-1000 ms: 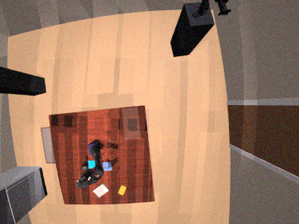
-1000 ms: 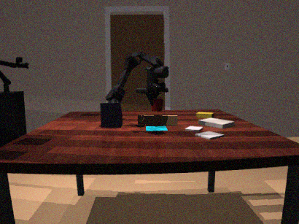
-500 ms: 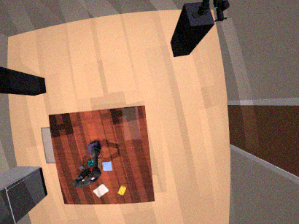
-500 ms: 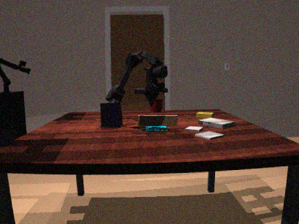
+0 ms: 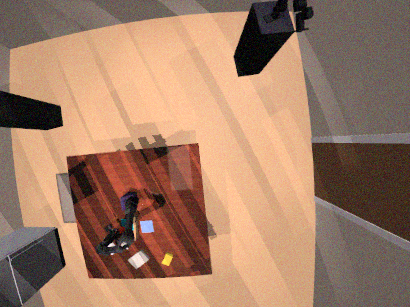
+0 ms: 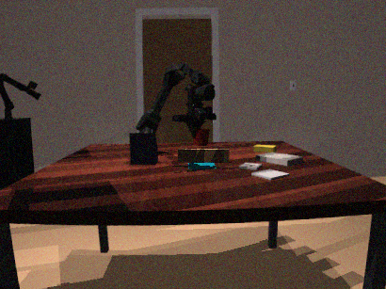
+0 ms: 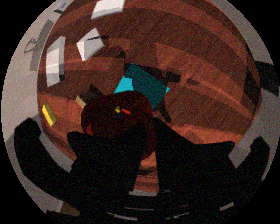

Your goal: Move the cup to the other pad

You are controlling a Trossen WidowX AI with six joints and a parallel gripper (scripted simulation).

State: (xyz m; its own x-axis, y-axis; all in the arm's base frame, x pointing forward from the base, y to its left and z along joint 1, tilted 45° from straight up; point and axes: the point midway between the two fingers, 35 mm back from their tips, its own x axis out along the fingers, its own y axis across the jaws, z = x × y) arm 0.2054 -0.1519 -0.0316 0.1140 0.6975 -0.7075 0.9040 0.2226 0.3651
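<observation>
The cyan pad is 30 mm ahead of my gripper tip, 10 mm to the left of it and 130 mm below it. Also, from my gripper tip: light blue pad: 70 mm ahead, 190 mm to the left, 130 mm below; red cup: 30 mm ahead, 10 mm to the left; tan bar: 50 mm ahead, 100 mm to the left, 100 mm below.
</observation>
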